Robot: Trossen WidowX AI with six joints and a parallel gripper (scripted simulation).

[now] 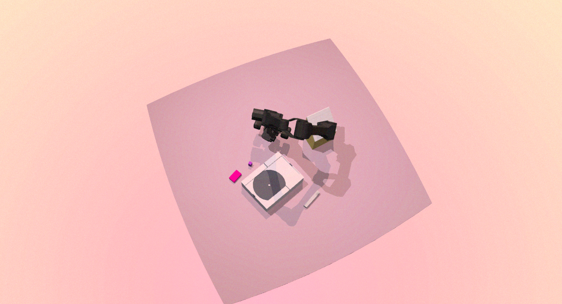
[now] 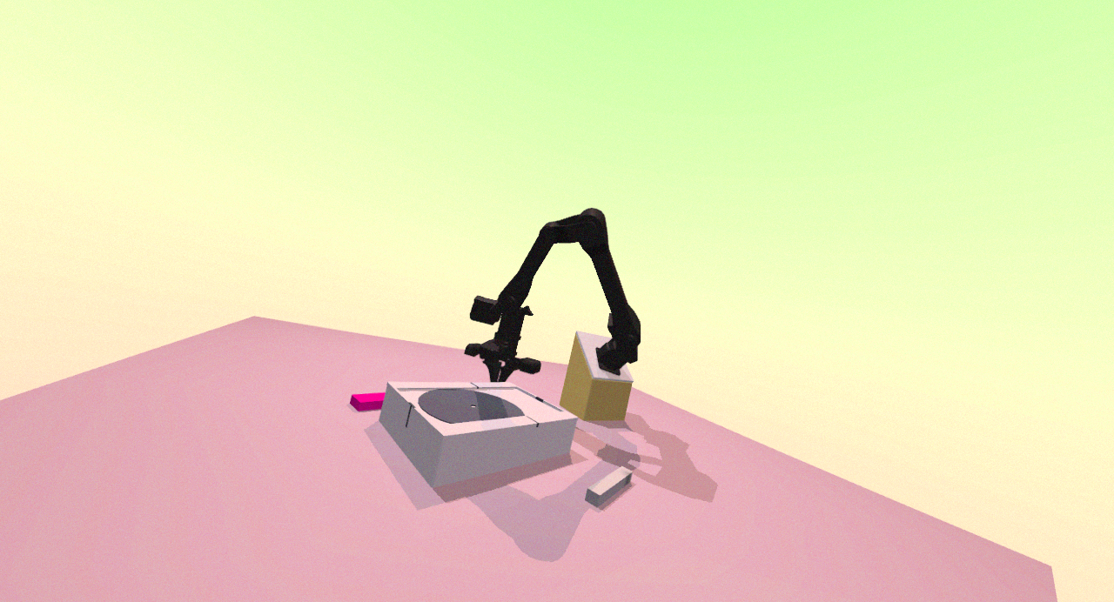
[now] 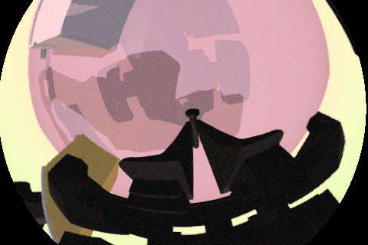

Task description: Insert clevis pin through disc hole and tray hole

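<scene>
Right now my gripper tip is 28 cm to the right of the grey disc, 11 cm short of it and 6 cm below it. Round my gripper tip: steel tray 26 cm to the left, 8 cm ahead, 4 cm above; purple cube 16 cm ahead, 13 cm to the left, 1 cm above; clevis pin 1 cm to the right, 1 cm behind, 1 cm above.
</scene>
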